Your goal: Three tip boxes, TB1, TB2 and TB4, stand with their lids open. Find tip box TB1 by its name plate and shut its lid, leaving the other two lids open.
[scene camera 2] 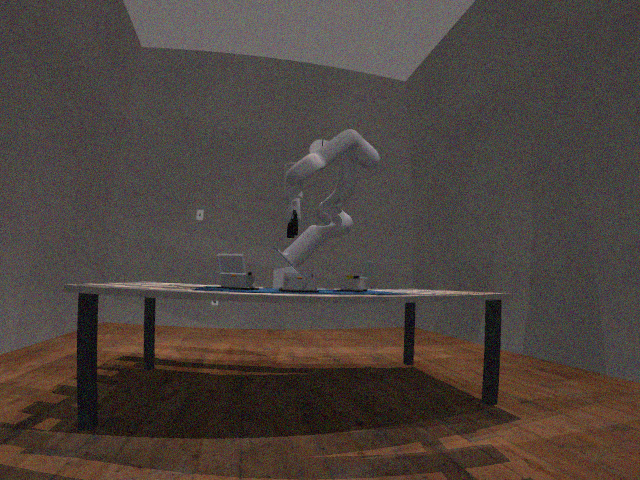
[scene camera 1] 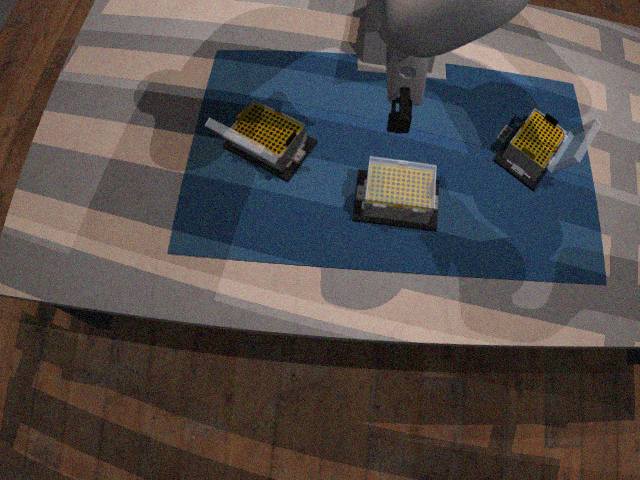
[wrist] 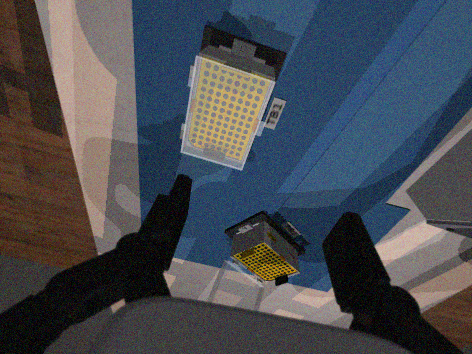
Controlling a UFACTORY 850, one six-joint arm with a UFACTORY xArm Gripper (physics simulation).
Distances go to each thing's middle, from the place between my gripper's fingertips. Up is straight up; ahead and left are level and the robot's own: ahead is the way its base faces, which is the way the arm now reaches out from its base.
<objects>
My hand is 31 cm to the right of the tip box TB4 [scene camera 1: 538, 138], 17 cm above it and 11 cm past it.
</objects>
